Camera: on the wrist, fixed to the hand. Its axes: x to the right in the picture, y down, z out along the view.
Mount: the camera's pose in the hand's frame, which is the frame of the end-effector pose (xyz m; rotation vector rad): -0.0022 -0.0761 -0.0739 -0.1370 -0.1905 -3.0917
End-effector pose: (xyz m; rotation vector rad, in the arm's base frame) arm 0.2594 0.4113 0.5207 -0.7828 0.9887 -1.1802
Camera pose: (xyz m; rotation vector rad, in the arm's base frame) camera 0.1624 0.3968 0.5613 1.2165 0.8527 1.4991
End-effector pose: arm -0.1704 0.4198 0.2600 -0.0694 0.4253 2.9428
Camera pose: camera -0.1536 0.4703 0.1682 -0.1718 -0.1383 -0.1111
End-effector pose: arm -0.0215 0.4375 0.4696 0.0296 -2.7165 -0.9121
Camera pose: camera -0.0050 0.3332 0.4802 -2.3383 0.0092 0.4766
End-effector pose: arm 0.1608 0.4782 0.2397 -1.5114 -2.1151 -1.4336
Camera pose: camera 0.0737 0.4181 0.2316 -1.5755 1.1967 0.2281
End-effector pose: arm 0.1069 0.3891 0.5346 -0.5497 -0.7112 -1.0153
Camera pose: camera 0.0580 0.3055 0.4912 -0.6321 0.6999 1.9120
